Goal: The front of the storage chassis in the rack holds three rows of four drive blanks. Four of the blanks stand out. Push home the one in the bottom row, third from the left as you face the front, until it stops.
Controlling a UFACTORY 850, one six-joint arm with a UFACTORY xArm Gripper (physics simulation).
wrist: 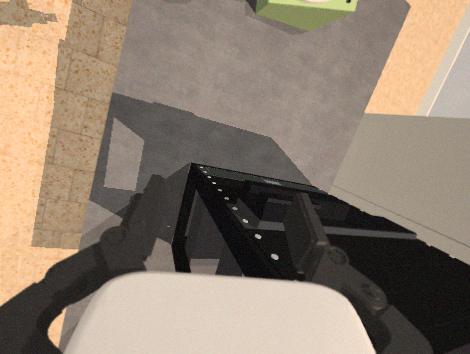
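Note:
The black rack [240, 250] is seen from above at a slant, with a line of pale round holes or studs along one rail. It fills the lower middle and right of the wrist view. The front of the storage chassis and its drive blanks cannot be made out, so the bottom-row blank, third from the left, does not show. My gripper [229, 199] is open, with nothing between its fingers. One finger shows left of the rack's corner, and the other overlaps the rack in the picture. The pale gripper body hides the lower middle.
A green box [307, 16] is partly in view at the top, on the grey surface [250, 75]. A dark shadow lies beside the rack. Speckled tan tiles [80, 110] run along the left. A grey-beige panel [415, 160] is at the right, behind the rack's edge.

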